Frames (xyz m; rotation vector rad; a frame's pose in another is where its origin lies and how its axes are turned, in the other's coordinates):
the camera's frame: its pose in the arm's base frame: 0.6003 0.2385 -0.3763 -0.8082 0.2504 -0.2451
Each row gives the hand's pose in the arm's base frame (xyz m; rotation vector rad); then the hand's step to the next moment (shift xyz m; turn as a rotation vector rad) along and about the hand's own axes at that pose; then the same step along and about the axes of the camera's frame.
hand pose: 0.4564 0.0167 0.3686 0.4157 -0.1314 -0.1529
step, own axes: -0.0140 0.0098 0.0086 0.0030 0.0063 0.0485
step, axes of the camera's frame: -0.0169 -0.0041 0.0080 -0.0054 -0.0442 0.0205
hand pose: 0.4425 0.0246 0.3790 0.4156 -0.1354 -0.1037
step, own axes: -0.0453 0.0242 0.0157 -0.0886 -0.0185 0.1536
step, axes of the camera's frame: -0.0518 -0.0051 0.0133 -0.1005 -0.1472 0.0011
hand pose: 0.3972 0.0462 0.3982 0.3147 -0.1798 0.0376
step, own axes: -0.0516 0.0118 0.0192 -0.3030 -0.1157 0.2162
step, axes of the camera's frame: -0.0546 -0.0123 -0.0058 -0.2669 -0.2414 -0.1499
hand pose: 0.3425 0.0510 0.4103 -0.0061 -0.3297 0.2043
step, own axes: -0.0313 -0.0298 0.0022 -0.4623 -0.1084 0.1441
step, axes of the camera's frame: -0.0106 -0.0215 -0.0360 -0.3632 -0.1835 -0.2840
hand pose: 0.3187 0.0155 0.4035 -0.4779 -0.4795 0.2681
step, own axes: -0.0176 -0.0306 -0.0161 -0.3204 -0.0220 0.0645
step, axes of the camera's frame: 0.0097 -0.0231 -0.0297 -0.2449 -0.0646 -0.2077
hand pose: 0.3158 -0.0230 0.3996 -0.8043 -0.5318 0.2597
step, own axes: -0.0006 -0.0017 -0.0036 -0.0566 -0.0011 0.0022
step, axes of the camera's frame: 0.0026 -0.0015 -0.0027 -0.0365 -0.0079 -0.0426
